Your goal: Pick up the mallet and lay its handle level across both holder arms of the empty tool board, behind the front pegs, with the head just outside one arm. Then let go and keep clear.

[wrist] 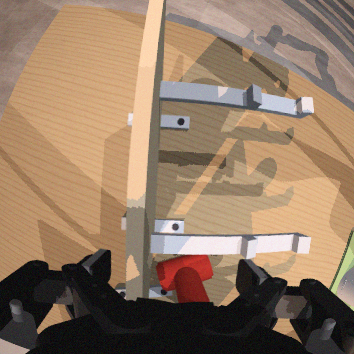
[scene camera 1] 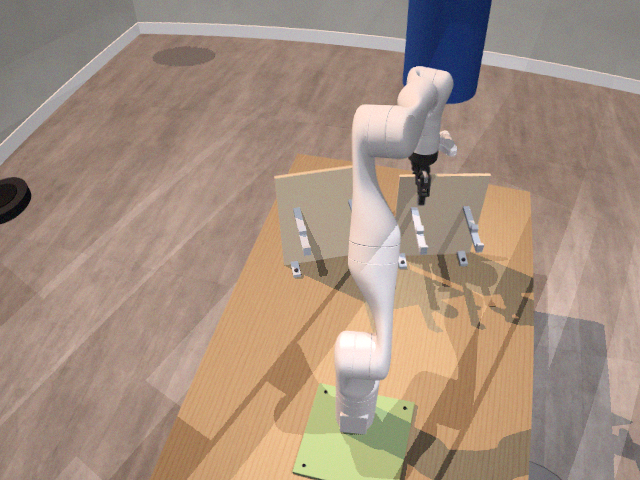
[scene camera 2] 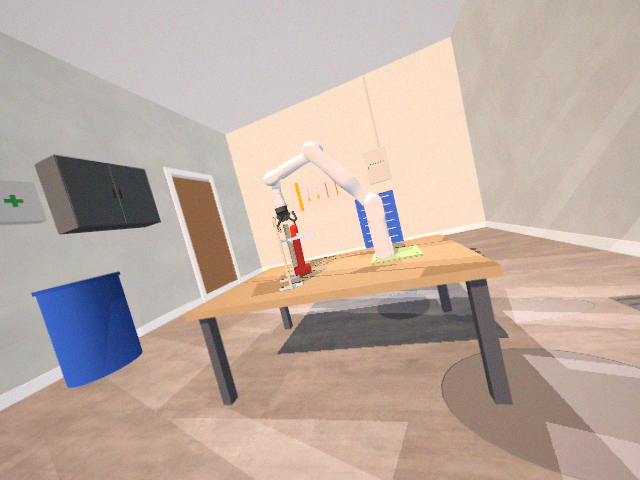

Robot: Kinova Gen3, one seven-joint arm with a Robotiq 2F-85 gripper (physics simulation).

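Seen in the pictures: gripper, fingertip midpoint: (wrist: 173, 269) (scene camera 1: 418, 193) (scene camera 2: 288, 230); arm's base, origin of the base link: (wrist: 348, 283) (scene camera 1: 354, 415) (scene camera 2: 385, 255).
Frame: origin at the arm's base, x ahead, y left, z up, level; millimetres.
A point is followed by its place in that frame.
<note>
The red mallet (wrist: 184, 272) @[x 468, y -32, z 60 mm] (scene camera 2: 297, 252) @[x 455, y 16, z 123 mm] stands nearly upright on the table. Its head is down and its handle points up, just beside one holder arm (wrist: 211, 244) @[x 474, y -115, z 188 mm] of the right tool board (scene camera 1: 444, 204) @[x 545, y -188, z 196 mm] (wrist: 144, 140) @[x 545, y -179, z 298 mm]. It does not lie across the arms. The board's other holder arm (wrist: 211, 95) @[x 504, y -256, z 188 mm] is bare. In scene camera 1 the robot arm hides the mallet; both holder arms (scene camera 1: 419, 230) @[x 434, y -119, z 199 mm] (scene camera 1: 472, 227) @[x 460, y -259, z 202 mm] show there with nothing on them. My gripper (scene camera 1: 423, 193) @[x 514, y -108, z 254 mm] (scene camera 2: 281, 223) @[x 514, y -108, z 254 mm] (wrist: 173, 269) @[x 514, y -108, z 254 mm] is open and empty. It hangs above the board's top edge, over the mallet's handle.
A second tool board (scene camera 1: 310, 211) @[x 478, y 171, z 192 mm] with a holder arm (scene camera 1: 302, 230) @[x 373, y 174, z 226 mm] stands to the left on the wooden table (scene camera 1: 258, 335) @[x 202, y 277, z -11 mm] (scene camera 2: 361, 281) @[x 135, y 345, z -11 mm]. The robot's green base plate (scene camera 1: 385, 444) @[x -67, y -78, z 0 mm] lies at the near end. A blue bin (scene camera 2: 88, 330) stands on the floor.
</note>
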